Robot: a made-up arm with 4 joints. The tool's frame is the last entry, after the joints. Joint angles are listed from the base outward.
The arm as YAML. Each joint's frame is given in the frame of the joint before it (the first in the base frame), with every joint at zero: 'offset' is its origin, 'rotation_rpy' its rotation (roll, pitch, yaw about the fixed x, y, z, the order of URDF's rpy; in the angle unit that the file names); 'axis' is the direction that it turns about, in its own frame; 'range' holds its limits. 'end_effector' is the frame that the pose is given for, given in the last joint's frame.
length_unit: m
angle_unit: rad
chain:
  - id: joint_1
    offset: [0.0, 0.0, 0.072]
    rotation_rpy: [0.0, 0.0, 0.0]
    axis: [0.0, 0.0, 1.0]
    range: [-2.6, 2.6]
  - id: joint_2
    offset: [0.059, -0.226, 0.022]
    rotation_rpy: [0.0, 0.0, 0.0]
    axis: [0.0, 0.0, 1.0]
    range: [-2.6, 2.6]
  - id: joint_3
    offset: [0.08, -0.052, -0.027]
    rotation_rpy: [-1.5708, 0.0, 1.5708]
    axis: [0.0, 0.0, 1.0]
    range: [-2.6, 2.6]
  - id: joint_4
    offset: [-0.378, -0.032, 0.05]
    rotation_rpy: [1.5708, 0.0, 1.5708]
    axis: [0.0, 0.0, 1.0]
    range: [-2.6, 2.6]
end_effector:
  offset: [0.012, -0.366, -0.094]
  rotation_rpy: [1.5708, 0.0, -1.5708]
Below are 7 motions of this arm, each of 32 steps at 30 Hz.
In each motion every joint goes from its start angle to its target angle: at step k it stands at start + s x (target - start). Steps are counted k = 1, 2, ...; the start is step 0. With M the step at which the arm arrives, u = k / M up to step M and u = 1 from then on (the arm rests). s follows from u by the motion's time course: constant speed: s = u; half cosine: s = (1 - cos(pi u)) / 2; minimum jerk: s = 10 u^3 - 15 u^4 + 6 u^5.
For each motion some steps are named. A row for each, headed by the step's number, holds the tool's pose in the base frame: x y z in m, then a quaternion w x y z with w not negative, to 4 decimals.
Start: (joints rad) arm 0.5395 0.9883 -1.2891 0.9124
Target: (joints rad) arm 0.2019 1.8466 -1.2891 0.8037
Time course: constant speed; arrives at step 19
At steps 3, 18, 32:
3: 0.0804 0.0744 -0.4590 0.3120 0.1260 0.6302 0.6997
18: -0.0560 0.0177 -0.4535 0.1901 0.0269 0.6351 0.7482
32: -0.0654 0.0133 -0.4531 0.1816 0.0203 0.6349 0.7507

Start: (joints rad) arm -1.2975 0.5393 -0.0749 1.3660
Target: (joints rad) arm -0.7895 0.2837 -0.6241 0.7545
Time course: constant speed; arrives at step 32
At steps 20, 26, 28, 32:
20: -0.1801 -0.6059 -0.3800 0.8527 0.3114 0.3872 -0.1614
26: -0.0943 -0.6083 -0.3894 0.8727 0.3359 0.3275 -0.1350
28: -0.0667 -0.6078 -0.3913 0.8777 0.3449 0.3076 -0.1269
32: -0.0130 -0.6051 -0.3934 0.8849 0.3641 0.2680 -0.1119

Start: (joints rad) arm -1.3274 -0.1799 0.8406 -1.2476
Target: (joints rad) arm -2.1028 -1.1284 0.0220 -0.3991
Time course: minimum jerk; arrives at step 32
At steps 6, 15, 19, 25, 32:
6: -0.3280 -0.2732 0.6632 0.6887 -0.5978 -0.1363 -0.3871
15: -0.6602 -0.0344 0.5550 0.4631 -0.4631 0.0212 -0.7554
19: -0.7183 0.2410 0.4438 0.2670 -0.3518 0.0552 -0.8955
25: -0.6095 0.5445 0.2892 0.0273 -0.2291 0.0357 -0.9724
32: -0.5485 0.6153 0.2405 0.0417 0.1975 -0.0196 0.9792

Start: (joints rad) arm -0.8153 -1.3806 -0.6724 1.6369
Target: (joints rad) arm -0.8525 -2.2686 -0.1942 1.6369
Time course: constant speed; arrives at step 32
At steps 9, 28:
9: -0.3031 0.0295 -0.4603 0.4041 0.7239 0.0655 -0.5553
28: -0.1821 0.2285 -0.3733 0.1384 0.7284 -0.0371 -0.6700

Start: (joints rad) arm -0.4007 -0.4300 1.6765 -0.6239
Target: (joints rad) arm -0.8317 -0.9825 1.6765 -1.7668
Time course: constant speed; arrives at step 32
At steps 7, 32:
7: 0.3425 -0.3132 0.5042 0.6821 -0.7249 0.0912 -0.0300
32: 0.2573 -0.2609 0.4949 0.7141 -0.6978 0.0532 0.0197

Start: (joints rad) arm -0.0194 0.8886 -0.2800 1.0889
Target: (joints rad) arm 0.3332 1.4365 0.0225 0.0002
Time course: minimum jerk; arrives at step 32
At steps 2, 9, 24, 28, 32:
2: 0.5012 -0.3547 -0.3491 0.7382 -0.1079 0.5144 0.4229
9: 0.5697 -0.2691 -0.3067 0.7530 -0.1209 0.4447 0.4697
24: 0.6020 0.2465 0.0417 0.6675 -0.0390 0.0410 0.7424
28: 0.5708 0.2901 0.0889 0.6390 -0.0124 -0.0011 0.7691
32: 0.5645 0.2973 0.0975 0.6334 -0.0072 -0.0086 0.7738

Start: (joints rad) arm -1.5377 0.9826 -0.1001 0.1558
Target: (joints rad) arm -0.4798 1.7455 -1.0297 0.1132
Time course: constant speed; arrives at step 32
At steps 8, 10, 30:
8: 0.1411 -0.6466 -0.1181 0.9830 0.1684 0.0632 -0.0371
10: 0.2069 -0.6064 -0.1422 0.9784 0.1931 0.0712 0.0206
30: 0.3665 0.0125 -0.3353 0.7257 0.3630 0.2968 0.5035

